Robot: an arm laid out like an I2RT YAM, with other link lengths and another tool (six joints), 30 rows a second.
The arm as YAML. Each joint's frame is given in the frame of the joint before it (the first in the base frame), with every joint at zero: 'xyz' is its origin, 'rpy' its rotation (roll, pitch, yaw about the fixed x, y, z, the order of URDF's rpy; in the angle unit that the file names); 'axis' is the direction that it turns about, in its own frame. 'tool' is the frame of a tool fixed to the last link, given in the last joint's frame.
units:
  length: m
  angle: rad
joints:
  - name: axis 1
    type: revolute
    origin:
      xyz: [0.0, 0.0, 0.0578]
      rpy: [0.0, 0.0, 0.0]
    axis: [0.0, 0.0, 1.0]
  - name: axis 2
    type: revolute
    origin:
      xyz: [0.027, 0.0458, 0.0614]
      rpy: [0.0, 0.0, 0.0]
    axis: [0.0, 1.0, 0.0]
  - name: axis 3
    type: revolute
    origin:
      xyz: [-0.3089, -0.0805, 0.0]
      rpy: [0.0, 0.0, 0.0]
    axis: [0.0, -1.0, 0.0]
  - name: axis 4
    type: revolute
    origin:
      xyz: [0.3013, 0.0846, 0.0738]
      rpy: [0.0, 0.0, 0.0]
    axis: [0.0, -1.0, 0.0]
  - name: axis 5
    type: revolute
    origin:
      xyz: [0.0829, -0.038, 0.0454]
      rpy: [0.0, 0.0, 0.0]
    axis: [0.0, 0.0, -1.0]
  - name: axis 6
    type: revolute
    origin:
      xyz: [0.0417, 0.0, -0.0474]
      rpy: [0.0, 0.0, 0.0]
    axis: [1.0, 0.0, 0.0]
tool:
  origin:
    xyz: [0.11, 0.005, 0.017]
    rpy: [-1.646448, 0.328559, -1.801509]
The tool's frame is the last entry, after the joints.
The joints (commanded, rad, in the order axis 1, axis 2, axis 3, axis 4, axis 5, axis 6), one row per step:
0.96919 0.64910 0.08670 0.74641 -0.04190 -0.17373
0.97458 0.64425 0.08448 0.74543 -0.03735 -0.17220
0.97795 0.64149 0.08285 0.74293 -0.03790 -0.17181
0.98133 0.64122 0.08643 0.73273 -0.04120 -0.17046
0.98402 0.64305 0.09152 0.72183 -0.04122 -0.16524
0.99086 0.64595 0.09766 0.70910 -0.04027 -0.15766
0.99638 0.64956 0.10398 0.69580 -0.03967 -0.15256
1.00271 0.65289 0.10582 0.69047 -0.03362 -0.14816
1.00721 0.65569 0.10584 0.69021 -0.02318 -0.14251
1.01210 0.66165 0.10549 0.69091 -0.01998 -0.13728
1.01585 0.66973 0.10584 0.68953 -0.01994 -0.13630
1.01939 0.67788 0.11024 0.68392 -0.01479 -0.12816
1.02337 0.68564 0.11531 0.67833 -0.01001 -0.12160
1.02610 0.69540 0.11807 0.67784 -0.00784 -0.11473
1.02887 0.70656 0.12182 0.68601 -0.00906 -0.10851
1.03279 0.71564 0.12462 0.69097 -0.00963 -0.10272
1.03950 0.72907 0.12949 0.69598 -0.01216 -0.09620
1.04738 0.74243 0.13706 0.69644 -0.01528 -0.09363
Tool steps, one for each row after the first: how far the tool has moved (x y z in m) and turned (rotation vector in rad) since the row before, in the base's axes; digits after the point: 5 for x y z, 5 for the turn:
-0.00122 -0.00016 -0.00002 0.00263 0.00104 0.00120
-0.00114 0.00027 -0.00066 -0.00099 0.00101 0.00398
-0.00094 0.00129 -0.00038 -0.00491 0.00418 0.00687
-0.00006 0.00123 -0.00029 -0.00369 0.00863 0.00361
-0.00087 0.00198 -0.00044 -0.00398 0.01176 0.00715
-0.00055 0.00193 -0.00070 -0.00625 0.01019 0.00572
-0.00041 0.00113 -0.00114 -0.00304 0.00818 0.00099
0.00047 0.00020 -0.00078 0.00109 0.00768 -0.00504
-0.00042 0.00109 -0.00166 -0.00186 0.00780 0.00244
-0.00038 0.00154 -0.00241 -0.00723 0.00565 0.00384
0.00066 0.00143 -0.00123 -0.00351 0.01240 -0.00059
0.00045 0.00152 -0.00079 -0.00345 0.01038 -0.00004
0.00040 0.00146 -0.00141 -0.00279 0.00995 0.00129
-0.00012 0.00166 0.00069 0.00374 0.00483 0.00461
-0.00048 0.00160 0.00003 0.00175 0.00560 0.00507
-0.00116 0.00277 -0.00016 0.00006 0.00721 0.00987
-0.00148 0.00333 0.00016 -0.00350 0.00466 0.01123

